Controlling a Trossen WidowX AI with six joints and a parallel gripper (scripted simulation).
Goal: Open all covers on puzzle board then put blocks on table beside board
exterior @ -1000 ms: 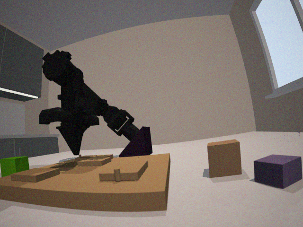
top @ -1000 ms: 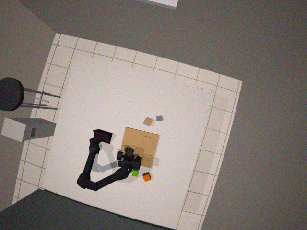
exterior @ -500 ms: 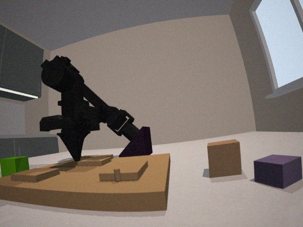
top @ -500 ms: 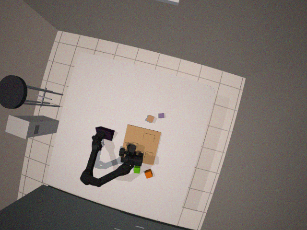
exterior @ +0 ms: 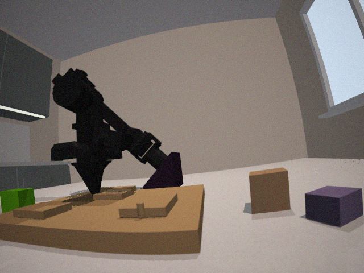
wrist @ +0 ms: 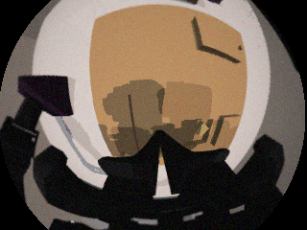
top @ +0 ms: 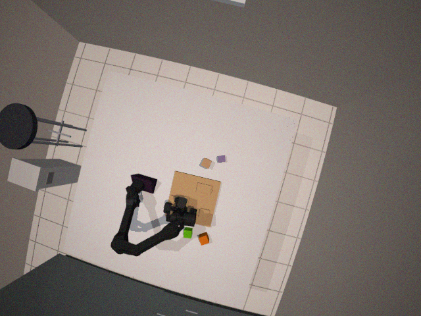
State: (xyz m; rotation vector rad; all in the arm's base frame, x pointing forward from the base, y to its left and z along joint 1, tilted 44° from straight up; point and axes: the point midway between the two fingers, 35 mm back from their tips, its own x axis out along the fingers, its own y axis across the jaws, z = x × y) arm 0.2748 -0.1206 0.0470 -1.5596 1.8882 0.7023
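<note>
Right now my gripper tip is 60 mm to the right of the tan puzzle board and 50 mm short of it. From my gripper tip the other things lie so: orange block 180 mm to the right, 160 mm ahead; then brown block 290 mm to the left, 110 mm ahead; then green block 160 mm to the right, 50 mm ahead.
</note>
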